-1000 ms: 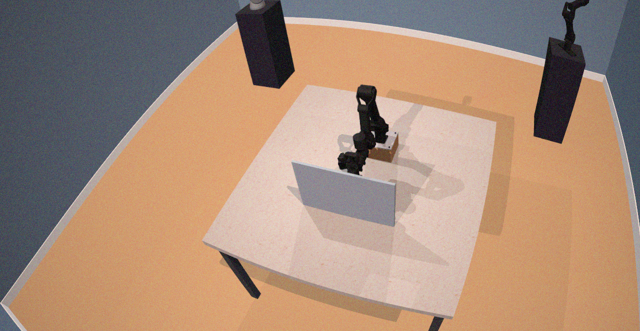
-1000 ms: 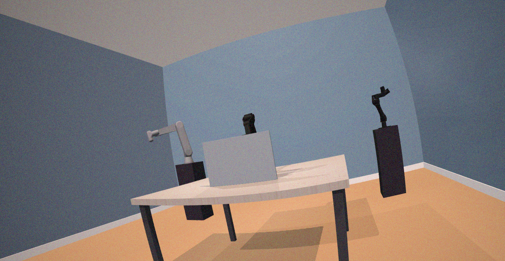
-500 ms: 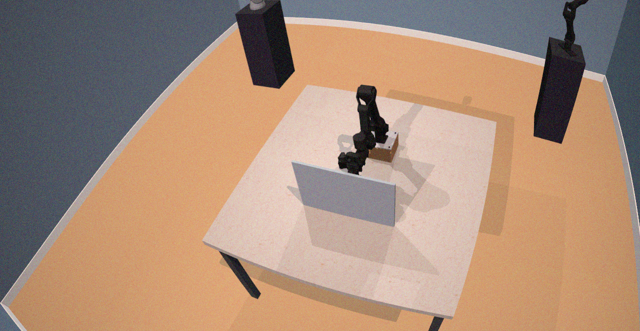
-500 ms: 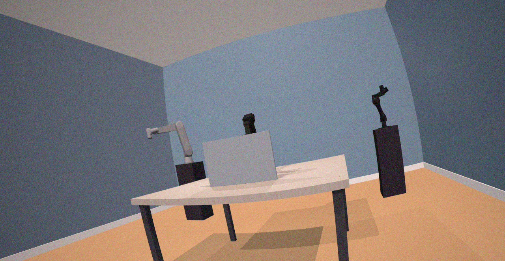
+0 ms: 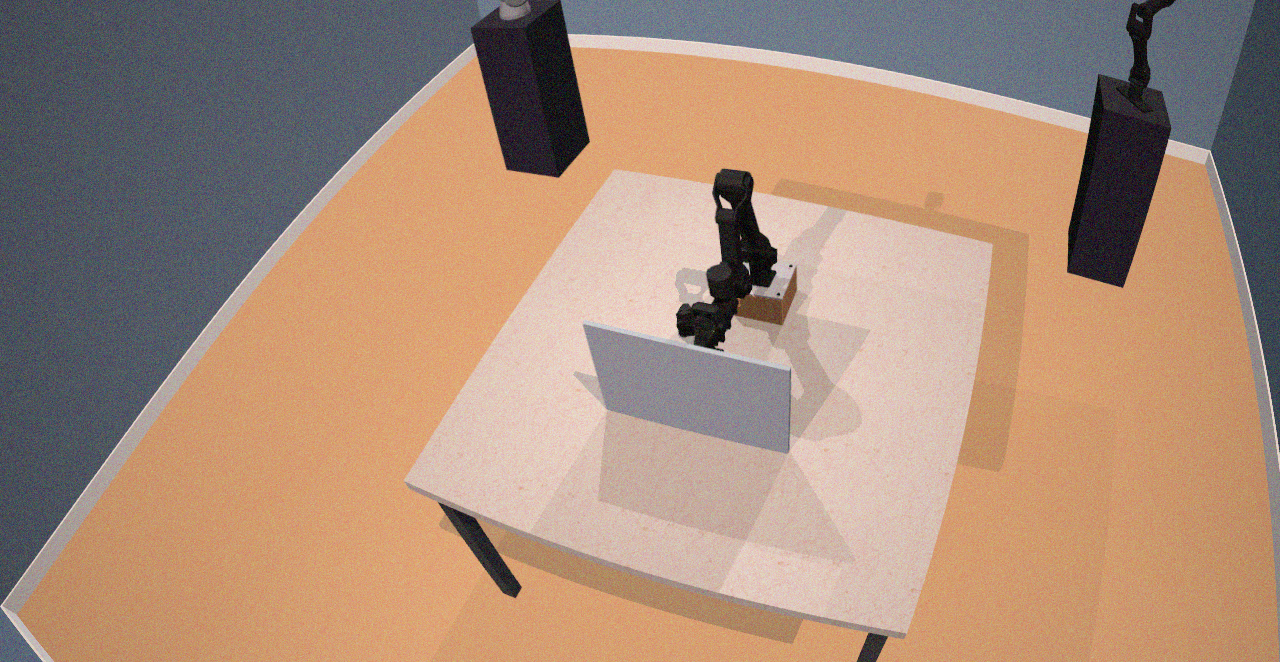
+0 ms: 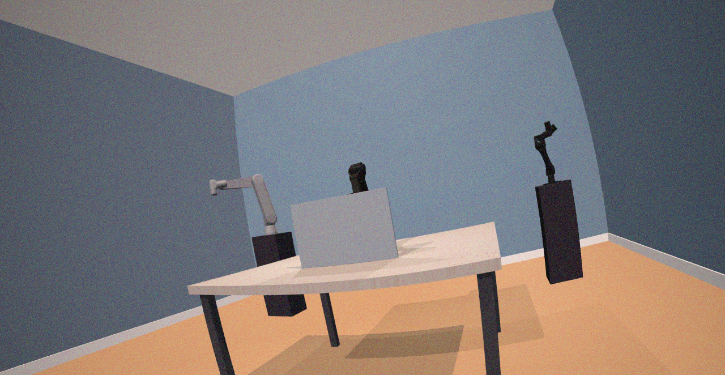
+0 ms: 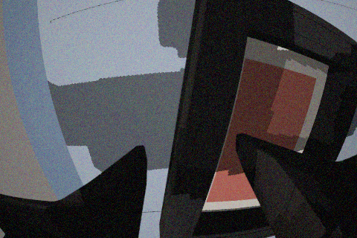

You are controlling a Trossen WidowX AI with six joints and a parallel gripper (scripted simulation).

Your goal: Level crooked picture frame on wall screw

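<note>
The picture frame is 5 cm below my gripper tip, 1 cm to the left of it and 1 cm ahead of it. Also, from my gripper tip: grey wall panel (6 cm below, 2 cm ahead, 1 cm to the right).
</note>
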